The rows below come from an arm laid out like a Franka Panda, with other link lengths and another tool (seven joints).
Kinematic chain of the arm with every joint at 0, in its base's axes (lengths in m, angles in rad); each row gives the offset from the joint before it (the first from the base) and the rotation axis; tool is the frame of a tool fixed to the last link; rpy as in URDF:
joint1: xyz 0 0 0.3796 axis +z
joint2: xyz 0 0 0 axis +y
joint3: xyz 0 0 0.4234 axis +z
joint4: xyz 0.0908 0 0 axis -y
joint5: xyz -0.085 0 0.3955 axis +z
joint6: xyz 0 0 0 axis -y
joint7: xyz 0.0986 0 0 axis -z
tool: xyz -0.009 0.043 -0.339 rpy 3.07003 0 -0.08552
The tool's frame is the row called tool.
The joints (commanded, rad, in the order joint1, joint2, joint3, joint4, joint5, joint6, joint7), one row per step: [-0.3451, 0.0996, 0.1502, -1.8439, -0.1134, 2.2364, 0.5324]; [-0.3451, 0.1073, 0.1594, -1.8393, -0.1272, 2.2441, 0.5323]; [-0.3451, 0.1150, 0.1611, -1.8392, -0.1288, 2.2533, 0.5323]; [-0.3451, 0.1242, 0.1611, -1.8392, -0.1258, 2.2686, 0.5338]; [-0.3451, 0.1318, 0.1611, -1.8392, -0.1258, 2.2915, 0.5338]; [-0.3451, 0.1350, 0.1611, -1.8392, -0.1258, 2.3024, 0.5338]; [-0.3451, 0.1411, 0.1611, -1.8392, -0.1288, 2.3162, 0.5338]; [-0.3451, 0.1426, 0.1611, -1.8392, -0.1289, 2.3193, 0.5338]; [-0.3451, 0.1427, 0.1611, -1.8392, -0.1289, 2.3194, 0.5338]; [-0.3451, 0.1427, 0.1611, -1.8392, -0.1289, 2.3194, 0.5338]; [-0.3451, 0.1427, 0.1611, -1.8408, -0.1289, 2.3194, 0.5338]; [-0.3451, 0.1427, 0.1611, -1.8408, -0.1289, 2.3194, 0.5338]
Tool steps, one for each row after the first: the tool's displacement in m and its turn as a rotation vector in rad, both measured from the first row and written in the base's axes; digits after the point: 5 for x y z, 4 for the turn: [0.00474, 0.00326, -0.00139, -0.0112, -0.0028, 0.0149]; [0.00795, 0.00387, -0.00506, -0.0111, -0.0045, 0.0181]; [0.01298, 0.00396, -0.00855, -0.0070, -0.0117, 0.0170]; [0.01989, 0.00341, -0.00935, -0.0077, -0.0271, 0.0192]; [0.02313, 0.00316, -0.00940, -0.0081, -0.0349, 0.0202]; [0.02718, 0.00230, -0.01105, -0.0107, -0.0422, 0.0227]; [0.02811, 0.00221, -0.01150, -0.0107, -0.0439, 0.0230]; [0.02814, 0.00221, -0.01156, -0.0106, -0.0439, 0.0230]; [0.02814, 0.00221, -0.01156, -0.0106, -0.0439, 0.0230]; [0.02757, 0.00234, -0.01254, -0.0103, -0.0423, 0.0231]; [0.02757, 0.00234, -0.01254, -0.0103, -0.0423, 0.0231]
